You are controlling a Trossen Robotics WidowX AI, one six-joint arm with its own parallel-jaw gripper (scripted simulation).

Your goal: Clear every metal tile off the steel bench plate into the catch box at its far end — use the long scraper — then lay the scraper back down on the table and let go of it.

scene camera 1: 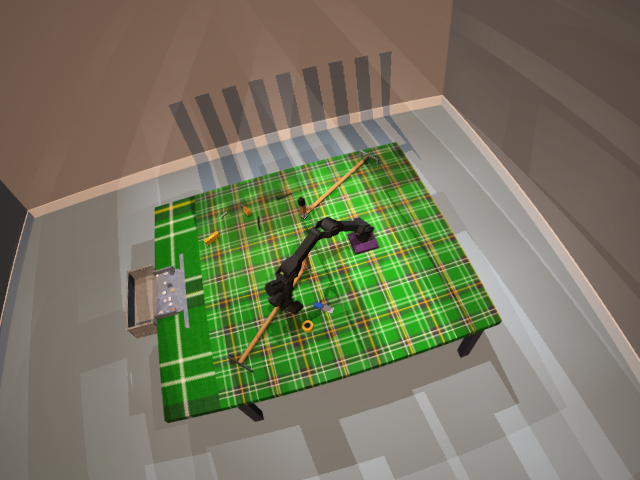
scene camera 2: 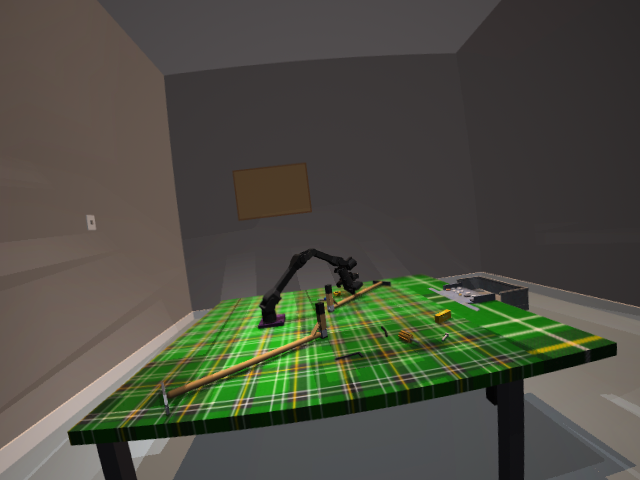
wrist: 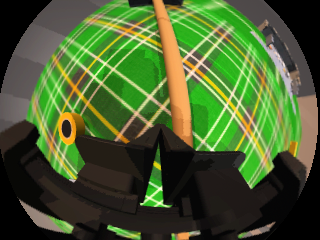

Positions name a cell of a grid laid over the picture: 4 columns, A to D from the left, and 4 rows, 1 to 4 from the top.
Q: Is my gripper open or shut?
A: Shut.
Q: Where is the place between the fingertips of my gripper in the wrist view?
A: At C3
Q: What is my gripper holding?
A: Nothing.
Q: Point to a long scraper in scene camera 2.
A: C3
